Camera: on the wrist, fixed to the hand. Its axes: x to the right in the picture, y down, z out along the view.
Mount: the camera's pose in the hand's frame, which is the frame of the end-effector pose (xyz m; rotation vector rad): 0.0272 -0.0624 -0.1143 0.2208 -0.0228 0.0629
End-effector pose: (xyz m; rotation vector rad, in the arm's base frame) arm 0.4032 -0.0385 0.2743 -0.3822 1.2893 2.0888
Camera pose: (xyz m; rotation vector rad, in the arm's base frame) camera 0.4141 -0.1092 0.1622 -0.2227 1.5173 1.9691
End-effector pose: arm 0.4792 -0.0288 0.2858 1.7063 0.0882 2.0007
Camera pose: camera 0.3901 0.0675 0.2637 1.8882 0.2593 2.0814
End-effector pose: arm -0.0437 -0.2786 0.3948 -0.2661 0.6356 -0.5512
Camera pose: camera -0.1221 -0.3532 0.3174 -0.0445 0.5539 -0.5520
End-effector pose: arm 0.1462 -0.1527 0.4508 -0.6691 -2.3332 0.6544
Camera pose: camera 0.1859 -0.1510 0.5777 -0.6380 -2.2251 0.9366
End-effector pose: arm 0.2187 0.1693 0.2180 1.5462 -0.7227 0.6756
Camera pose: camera 0.2829 0.2855 0.2100 1.7405 -0.7354 0.8073
